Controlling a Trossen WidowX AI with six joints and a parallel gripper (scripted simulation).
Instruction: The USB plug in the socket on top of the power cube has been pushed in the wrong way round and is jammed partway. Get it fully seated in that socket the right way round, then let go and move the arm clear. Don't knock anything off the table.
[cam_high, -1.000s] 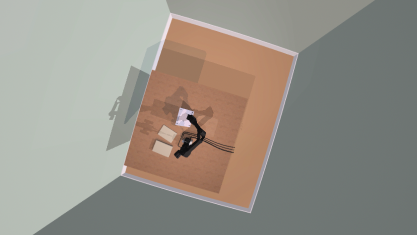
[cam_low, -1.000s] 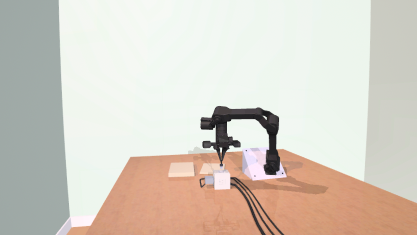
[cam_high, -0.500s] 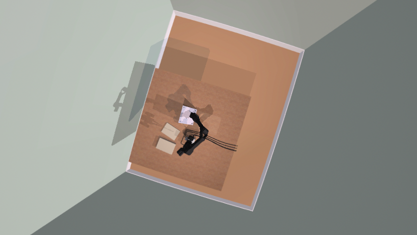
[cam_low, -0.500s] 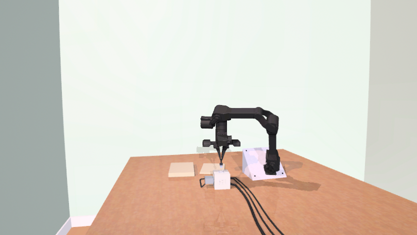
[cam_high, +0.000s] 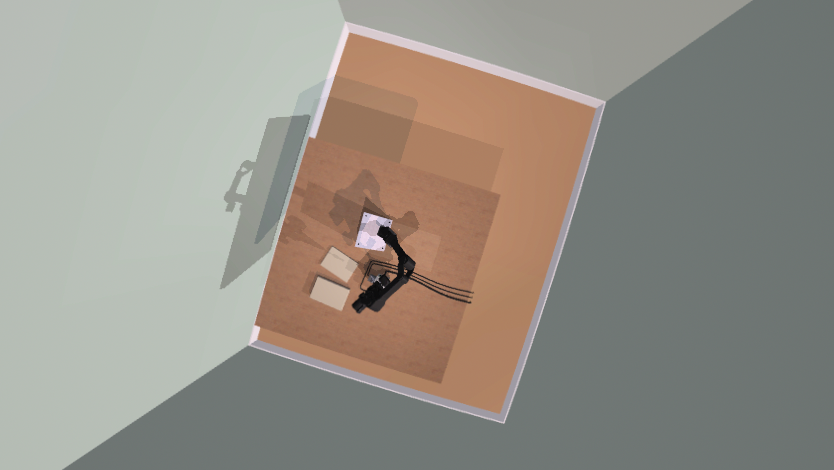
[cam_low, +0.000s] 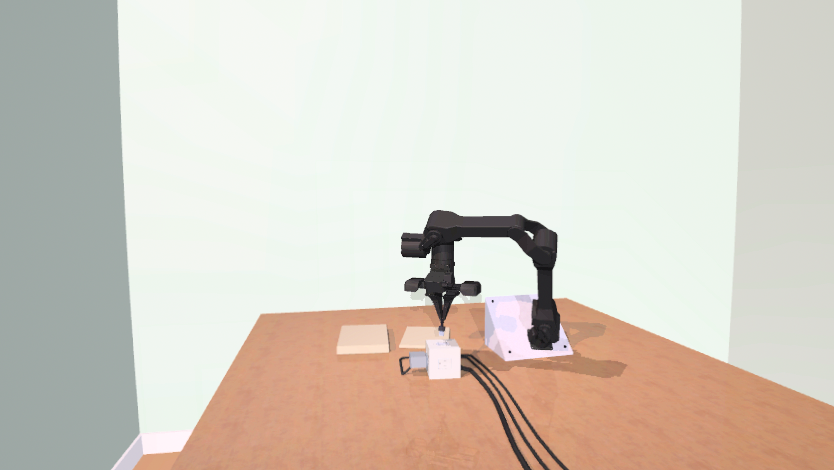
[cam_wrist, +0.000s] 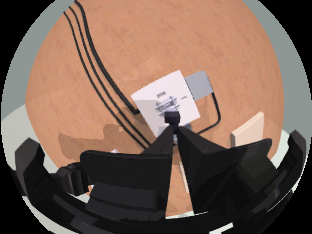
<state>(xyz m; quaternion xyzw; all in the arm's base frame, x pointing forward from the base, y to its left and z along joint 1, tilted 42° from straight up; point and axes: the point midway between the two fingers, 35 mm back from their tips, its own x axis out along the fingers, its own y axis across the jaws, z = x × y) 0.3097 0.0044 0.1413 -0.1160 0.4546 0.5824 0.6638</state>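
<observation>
My gripper tip is 2 cm above the usb plug. From my gripper tip the other things lie so: usb socket (7 cm below, 1 cm to the left).
</observation>
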